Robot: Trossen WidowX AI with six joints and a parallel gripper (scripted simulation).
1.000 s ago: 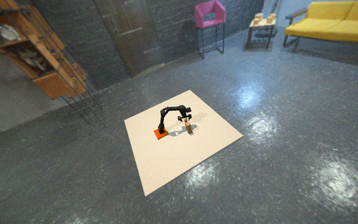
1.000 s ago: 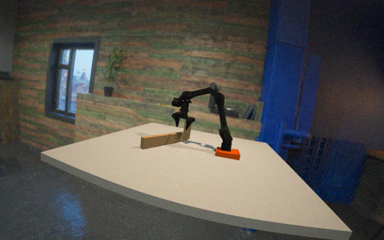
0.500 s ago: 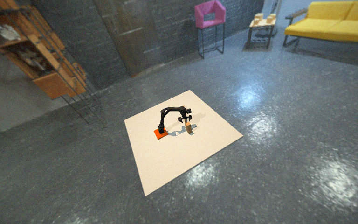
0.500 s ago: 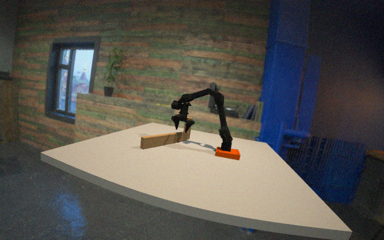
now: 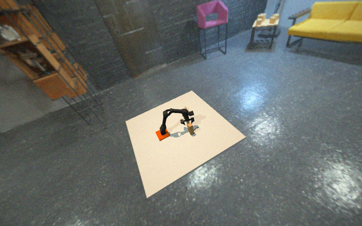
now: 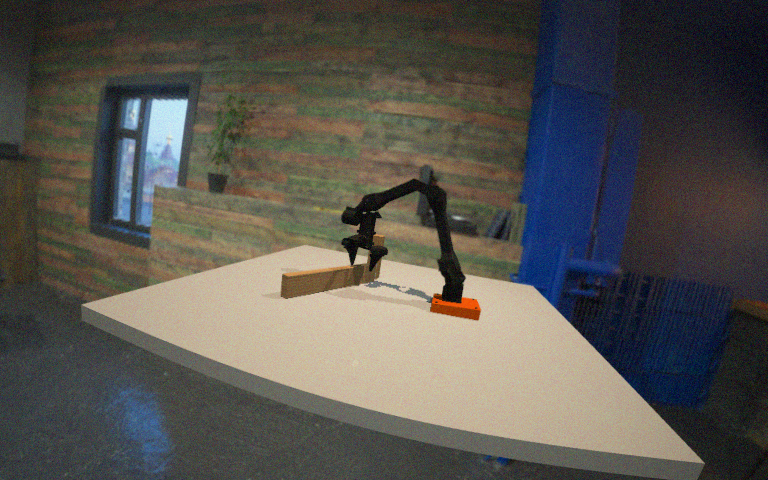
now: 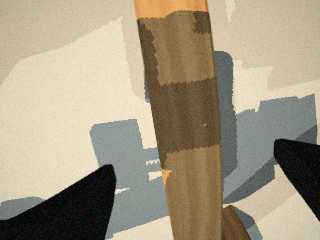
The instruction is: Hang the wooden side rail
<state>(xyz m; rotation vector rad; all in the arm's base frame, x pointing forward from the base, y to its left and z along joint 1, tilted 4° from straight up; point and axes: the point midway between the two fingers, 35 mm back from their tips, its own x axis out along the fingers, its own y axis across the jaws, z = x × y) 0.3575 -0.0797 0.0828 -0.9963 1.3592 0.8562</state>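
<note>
Right now the headboard post is 2 cm behind my gripper tip, 12 cm to the right of it and 3 cm above it.
</note>
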